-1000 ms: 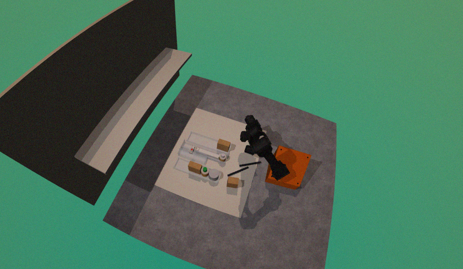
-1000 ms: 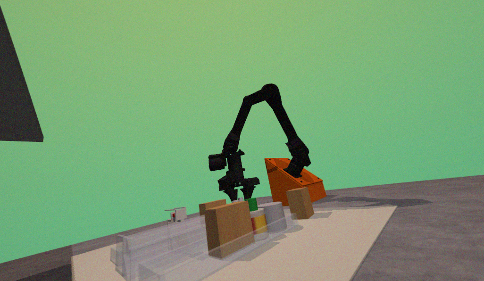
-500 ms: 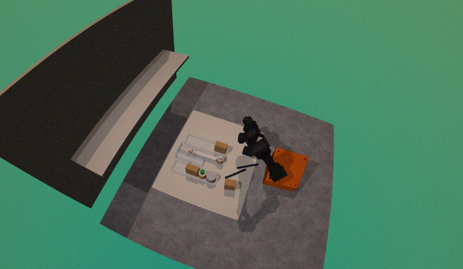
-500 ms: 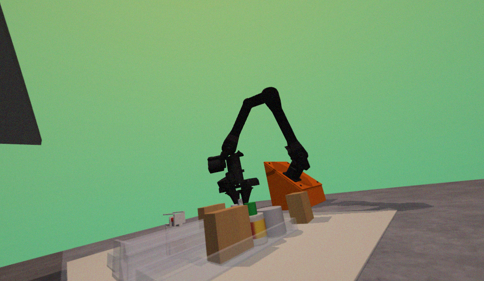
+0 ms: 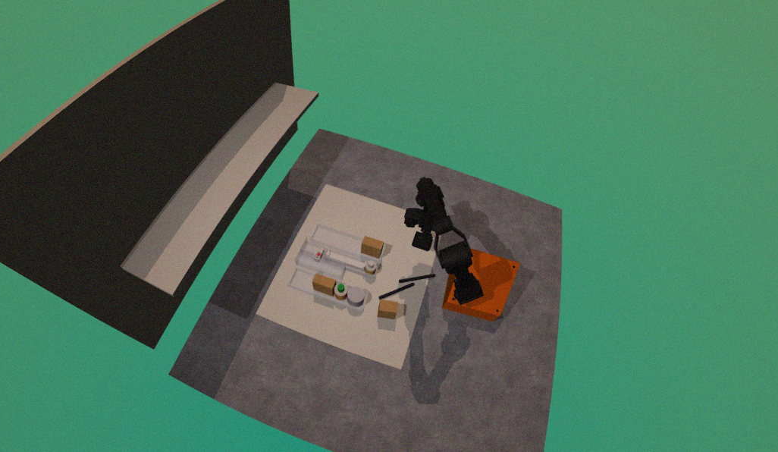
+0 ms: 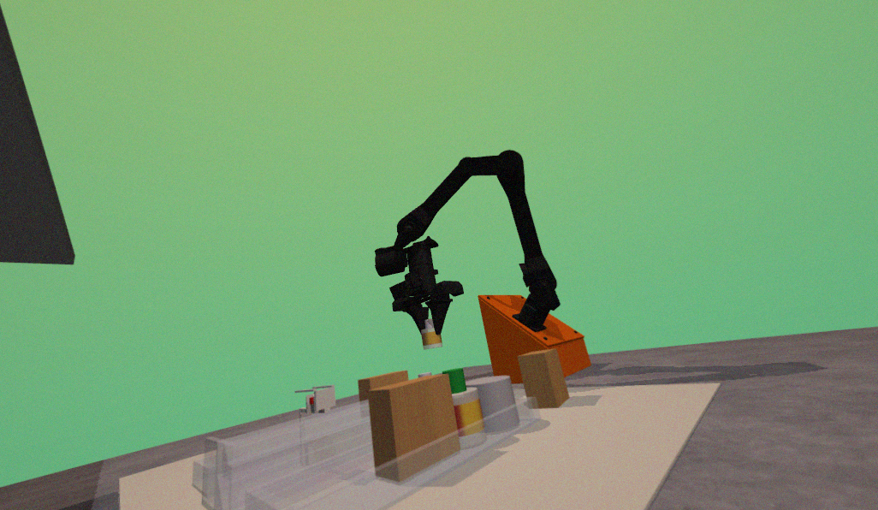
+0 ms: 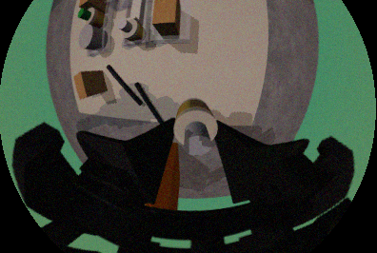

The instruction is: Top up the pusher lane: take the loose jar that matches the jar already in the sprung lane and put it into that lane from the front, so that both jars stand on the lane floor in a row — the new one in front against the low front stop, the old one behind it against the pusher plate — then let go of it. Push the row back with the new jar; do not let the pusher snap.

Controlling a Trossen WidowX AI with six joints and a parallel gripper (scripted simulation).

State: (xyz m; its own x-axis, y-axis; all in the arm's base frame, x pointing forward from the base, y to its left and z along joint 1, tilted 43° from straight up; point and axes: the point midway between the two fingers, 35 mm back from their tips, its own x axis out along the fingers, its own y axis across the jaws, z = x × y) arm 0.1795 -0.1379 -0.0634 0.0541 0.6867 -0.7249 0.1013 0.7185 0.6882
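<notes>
The grey cylinder is 24 cm to the left of my gripper tip, 18 cm ahead of it and 10 cm below it. From my gripper tip the other things lie so: red mark 34 cm ahead, 14 cm to the left, 6 cm below; shelf 66 cm ahead, 24 cm above, 6 cm to the left; sprung lane 31 cm ahead, 13 cm to the left, 11 cm below.
</notes>
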